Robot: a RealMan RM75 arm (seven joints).
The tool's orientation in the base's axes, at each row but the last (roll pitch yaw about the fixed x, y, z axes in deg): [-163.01, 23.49, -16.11]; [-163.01, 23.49, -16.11]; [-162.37, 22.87, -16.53]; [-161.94, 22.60, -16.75]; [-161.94, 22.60, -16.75]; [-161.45, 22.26, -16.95]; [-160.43, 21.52, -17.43]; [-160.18, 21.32, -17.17]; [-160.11, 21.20, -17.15]
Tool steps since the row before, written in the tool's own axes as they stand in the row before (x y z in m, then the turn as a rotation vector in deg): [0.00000, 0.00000, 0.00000, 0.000, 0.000, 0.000]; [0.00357, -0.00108, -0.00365, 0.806, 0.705, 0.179]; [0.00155, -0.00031, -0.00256, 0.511, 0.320, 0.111]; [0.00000, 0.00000, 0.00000, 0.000, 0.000, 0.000]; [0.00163, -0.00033, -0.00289, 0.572, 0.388, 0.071]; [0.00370, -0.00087, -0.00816, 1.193, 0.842, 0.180]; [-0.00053, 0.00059, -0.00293, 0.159, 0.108, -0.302]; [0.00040, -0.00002, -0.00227, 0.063, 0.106, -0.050]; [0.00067, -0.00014, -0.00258, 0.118, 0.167, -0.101]
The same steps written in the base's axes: [0.00000, 0.00000, 0.00000, 0.000, 0.000, 0.000]; [0.00459, -0.00136, 0.00207, 0.393, -0.761, -0.667]; [0.00218, -0.00115, 0.00173, 0.299, -0.372, -0.385]; [0.00000, 0.00000, 0.00000, 0.000, 0.000, 0.000]; [0.00232, -0.00131, 0.00200, 0.337, -0.464, -0.393]; [0.00566, -0.00358, 0.00601, 0.681, -0.982, -0.858]; [-0.00003, -0.00160, 0.00258, 0.167, -0.265, 0.173]; [0.00088, -0.00106, 0.00185, 0.025, -0.130, -0.013]; [0.00123, -0.00116, 0.00206, 0.062, -0.219, -0.007]
